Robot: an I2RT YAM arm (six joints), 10 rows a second.
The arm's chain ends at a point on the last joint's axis. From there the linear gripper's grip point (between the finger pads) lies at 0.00 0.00 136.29 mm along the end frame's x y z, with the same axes.
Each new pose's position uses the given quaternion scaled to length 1; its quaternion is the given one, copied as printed.
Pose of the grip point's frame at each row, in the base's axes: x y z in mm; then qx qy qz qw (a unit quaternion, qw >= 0):
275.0 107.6 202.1 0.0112 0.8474 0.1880 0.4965
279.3 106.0 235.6 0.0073 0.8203 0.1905 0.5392
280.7 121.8 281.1 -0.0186 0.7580 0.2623 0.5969
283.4 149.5 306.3 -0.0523 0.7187 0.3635 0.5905
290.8 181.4 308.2 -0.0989 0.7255 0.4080 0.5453
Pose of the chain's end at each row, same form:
159.8 65.7 261.6 0.0112 0.8474 0.1880 0.4965
158.4 64.5 282.7 0.0073 0.8203 0.1905 0.5392
158.7 64.6 301.5 -0.0186 0.7580 0.2623 0.5969
172.9 69.9 311.5 -0.0523 0.7187 0.3635 0.5905
194.0 86.0 318.1 -0.0989 0.7255 0.4080 0.5453

